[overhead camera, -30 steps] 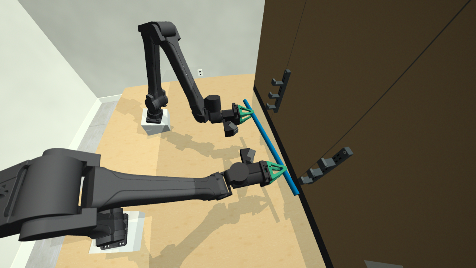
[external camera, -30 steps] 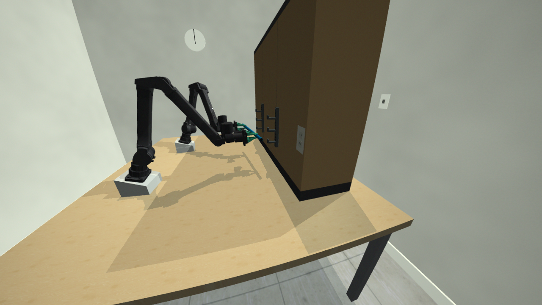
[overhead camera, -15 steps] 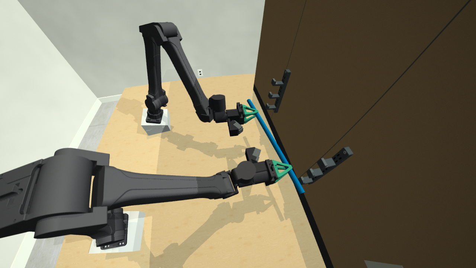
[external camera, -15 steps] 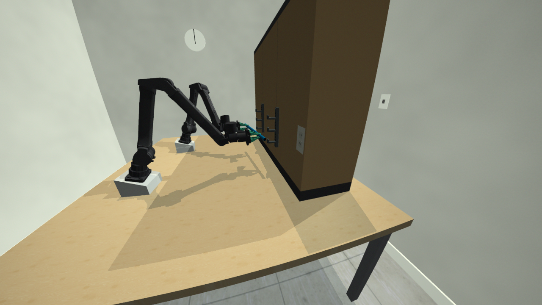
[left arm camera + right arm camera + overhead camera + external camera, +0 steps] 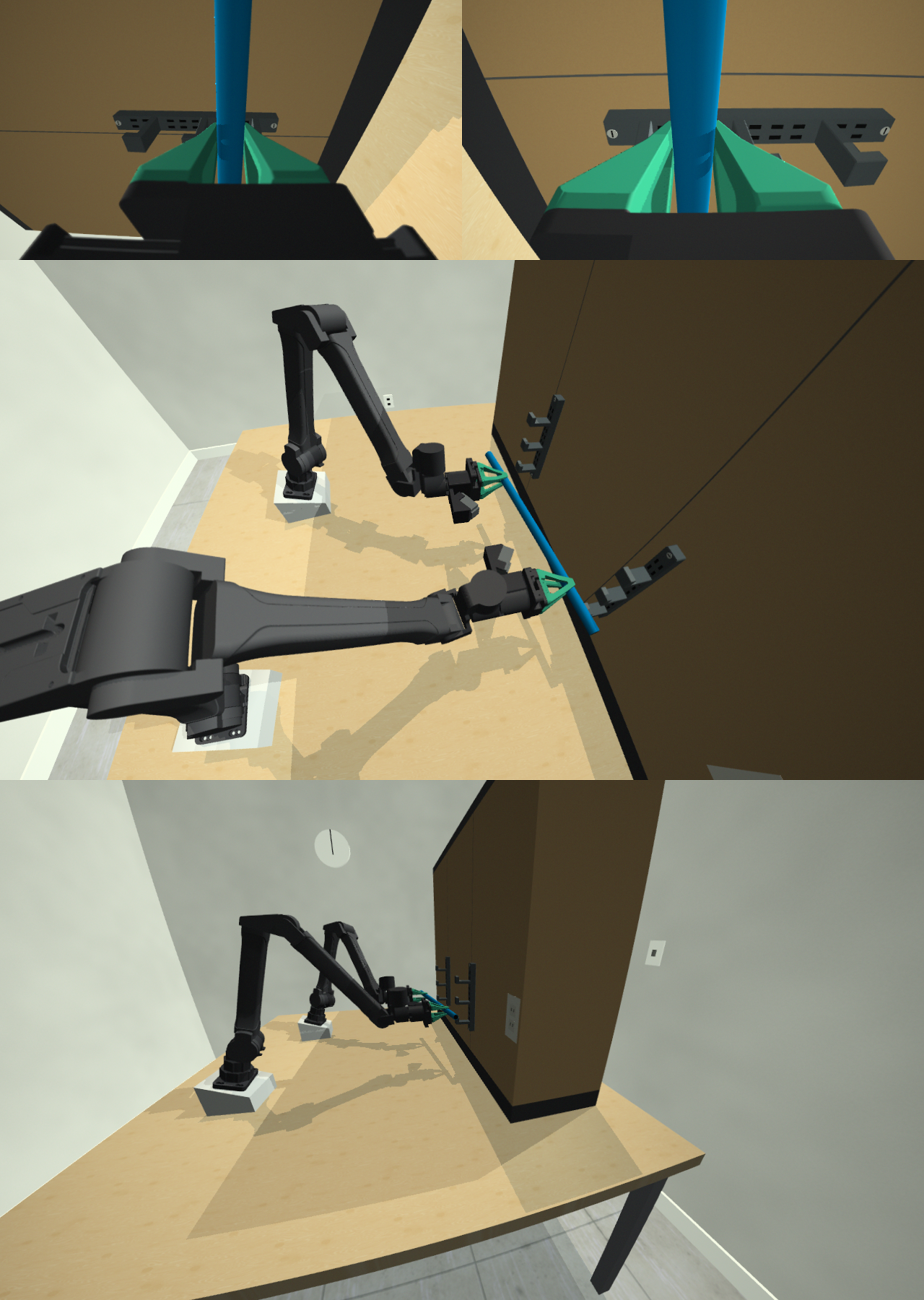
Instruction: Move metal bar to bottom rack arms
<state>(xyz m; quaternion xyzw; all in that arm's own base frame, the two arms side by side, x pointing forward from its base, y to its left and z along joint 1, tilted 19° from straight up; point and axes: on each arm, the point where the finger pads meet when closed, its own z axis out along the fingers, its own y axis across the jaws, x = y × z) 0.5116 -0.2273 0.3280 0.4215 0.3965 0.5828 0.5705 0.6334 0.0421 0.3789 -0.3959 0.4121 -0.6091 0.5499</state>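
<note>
My left gripper is now 14 cm to the left of the blue metal bar and 4 cm short of it. The rest, counted from my left hand: black plinth: 20 cm below, 15 cm ahead, 8 cm to the right; then tall brown cabinet: 30 cm ahead, 22 cm above, 6 cm to the right.
The blue metal bar is 40 mm behind my right hand and 140 mm to the left of it. Round my right hand: black plinth (70 mm ahead, 210 mm to the left, 200 mm below); tall brown cabinet (210 mm ahead, 230 mm to the left, 220 mm above).
</note>
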